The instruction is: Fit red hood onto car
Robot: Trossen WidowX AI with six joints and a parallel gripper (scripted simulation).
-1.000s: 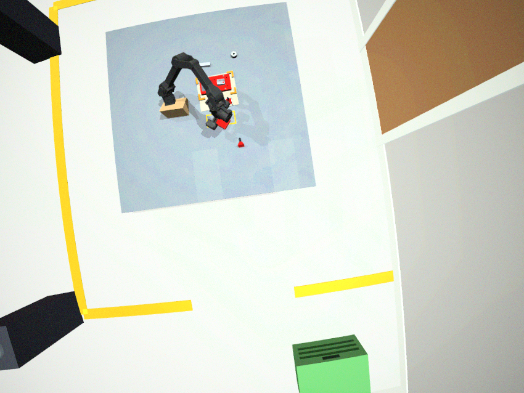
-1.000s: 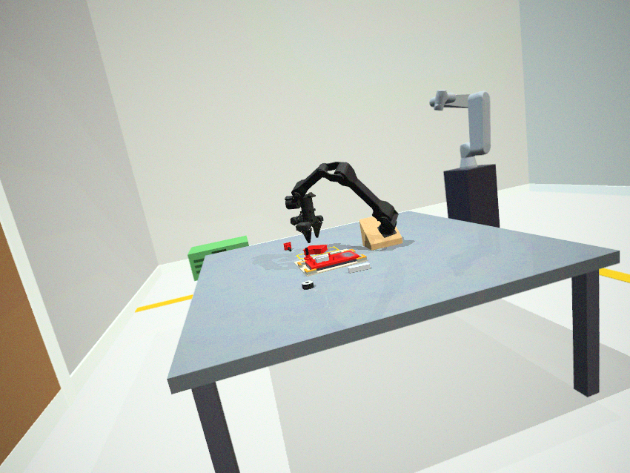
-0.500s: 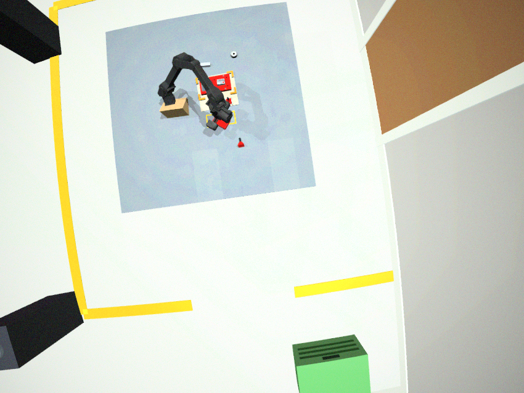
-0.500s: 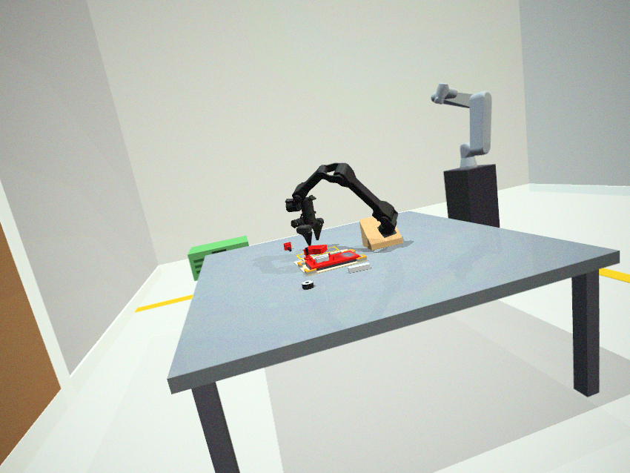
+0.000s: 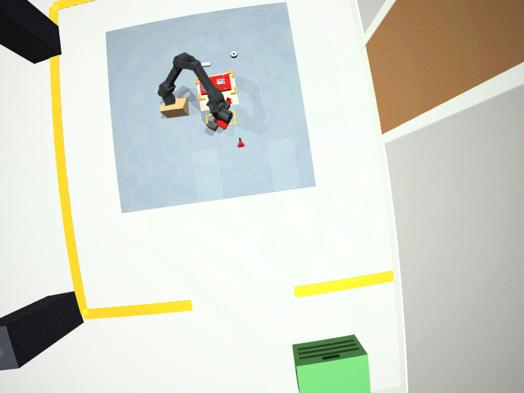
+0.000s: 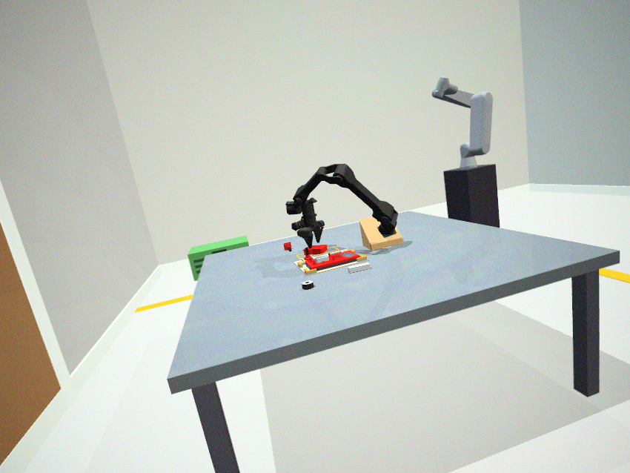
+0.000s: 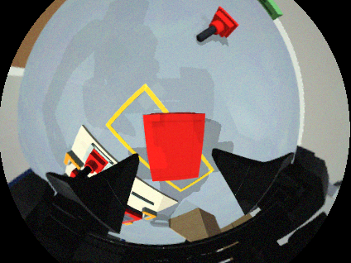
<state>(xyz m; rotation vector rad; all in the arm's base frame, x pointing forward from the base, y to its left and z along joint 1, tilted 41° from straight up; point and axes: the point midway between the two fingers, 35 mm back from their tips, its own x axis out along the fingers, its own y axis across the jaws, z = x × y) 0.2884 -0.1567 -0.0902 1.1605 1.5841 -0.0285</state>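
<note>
Right now my gripper tip is 2 cm above the red hood. Round my gripper tip: wheel (17 cm ahead, 43 cm to the left, 2 cm below); then bar (3 cm behind, 41 cm to the left, 2 cm below).
</note>
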